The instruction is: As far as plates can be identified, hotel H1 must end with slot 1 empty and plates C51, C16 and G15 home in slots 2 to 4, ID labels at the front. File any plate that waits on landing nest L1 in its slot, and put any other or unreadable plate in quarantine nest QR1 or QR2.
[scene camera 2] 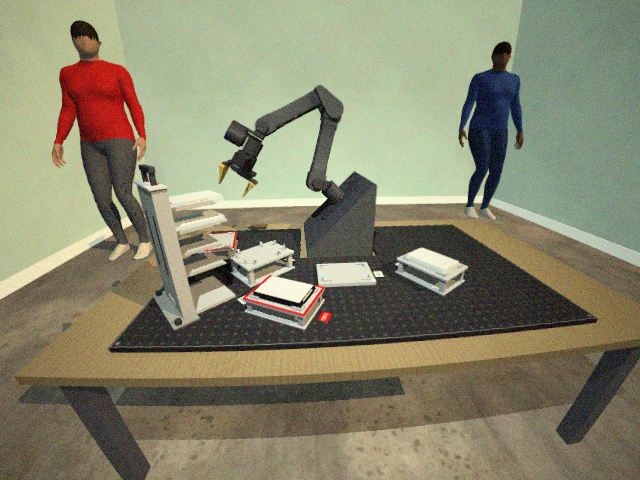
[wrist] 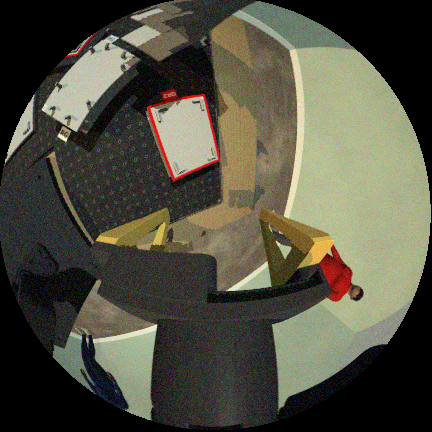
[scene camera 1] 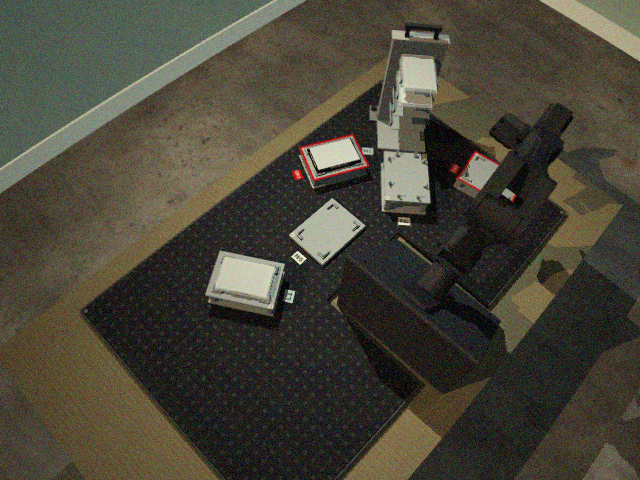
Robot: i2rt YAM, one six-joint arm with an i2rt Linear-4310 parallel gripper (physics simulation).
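Where they show: gripper, fingertip midpoint: (scene camera 2: 231, 190) (wrist: 214, 212); arm's base, link origin: (scene camera 2: 340, 199) (scene camera 1: 427, 294).
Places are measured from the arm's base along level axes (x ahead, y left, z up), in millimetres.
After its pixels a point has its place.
Observation:
My gripper (scene camera 2: 232, 189) @(x 26, y -412, z 52 mm) (wrist: 214, 212) @(x 26, y -412, z 52 mm) is open and empty, above and beside the upper shelves of hotel H1 (scene camera 1: 421, 46) @(x 424, y -456, z 138 mm) (scene camera 2: 173, 248) @(x 488, y -416, z 24 mm). H1 is a grey-white column with several stacked shelves; which slots hold plates, and any ID labels, I cannot tell. A white plate (scene camera 1: 245, 277) @(x 338, y 232, z -93 mm) (scene camera 2: 432, 260) @(x 357, y 223, z -93 mm) lies on landing nest L1 (scene camera 1: 240, 305) @(x 315, y 275, z -153 mm) (scene camera 2: 443, 279) @(x 434, y 220, z -110 mm); its ID is unreadable. A white plate with a dark lower part (scene camera 1: 334, 153) @(x 455, y -191, z -103 mm) (scene camera 2: 284, 290) @(x 465, y -190, z -103 mm) lies on the red-rimmed nest QR1 (scene camera 1: 313, 175) @(x 448, y -104, z -117 mm) (scene camera 2: 273, 306) @(x 508, y -212, z -117 mm). The red-rimmed nest QR2 (scene camera 1: 478, 170) @(x 146, y -455, z -117 mm) (scene camera 2: 224, 241) @(x 112, y -436, z -117 mm) (wrist: 185, 135) @(x 101, y -456, z -117 mm) bears no plate.
A raised nest with pegs, RG (scene camera 1: 405, 178) @(x 263, y -266, z -97 mm) (scene camera 2: 262, 255) @(x 281, y -269, z -97 mm) (wrist: 90, 82) @(x 250, y -287, z -97 mm), stands between H1 and the arm base (scene camera 1: 408, 315) @(x -8, y 92, z 58 mm) (scene camera 2: 343, 222) @(x 166, y -10, z -38 mm). A low flat nest (scene camera 1: 328, 230) @(x 311, y -24, z -145 mm) (scene camera 2: 345, 273) @(x 321, y -22, z -145 mm) lies between RG and L1. Two people stand beyond the table.

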